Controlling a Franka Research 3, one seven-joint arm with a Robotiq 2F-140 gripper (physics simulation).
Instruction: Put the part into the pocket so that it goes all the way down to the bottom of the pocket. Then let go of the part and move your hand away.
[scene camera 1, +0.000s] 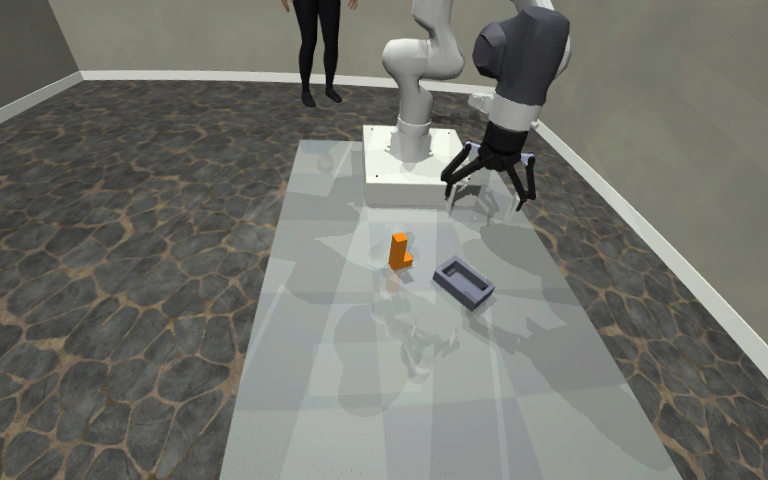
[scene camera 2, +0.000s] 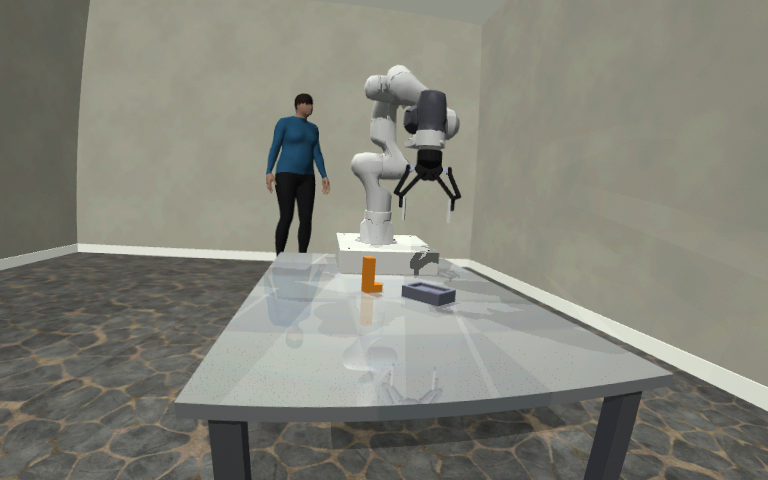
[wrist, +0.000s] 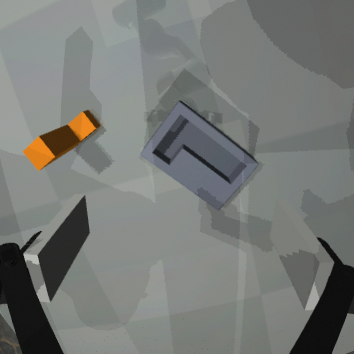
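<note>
The orange L-shaped part (scene camera 1: 398, 251) (scene camera 2: 369, 276) (wrist: 60, 141) stands upright on the table, its long leg up and its short foot toward the pocket block. The grey-blue block (scene camera 1: 472, 303) (scene camera 2: 423, 295) (wrist: 205, 189) lies flat to the right of the part, apart from it. Its L-shaped pocket faces up and is empty. My gripper (scene camera 1: 484, 203) (scene camera 2: 425, 210) (wrist: 179, 216) is wide open with nothing between the fingers. It hangs high above the table, pointing down. In the wrist view the block shows ahead between the fingers and the part ahead of the left finger.
The glossy table (scene camera 1: 339, 452) (scene camera 2: 283, 390) carries the part and the block. The white robot base (scene camera 1: 396, 195) (scene camera 2: 362, 263) stands at the table's far end. A person (scene camera 1: 317, 45) (scene camera 2: 295, 147) stands on the floor behind the table, left of the base. A wall runs along the right.
</note>
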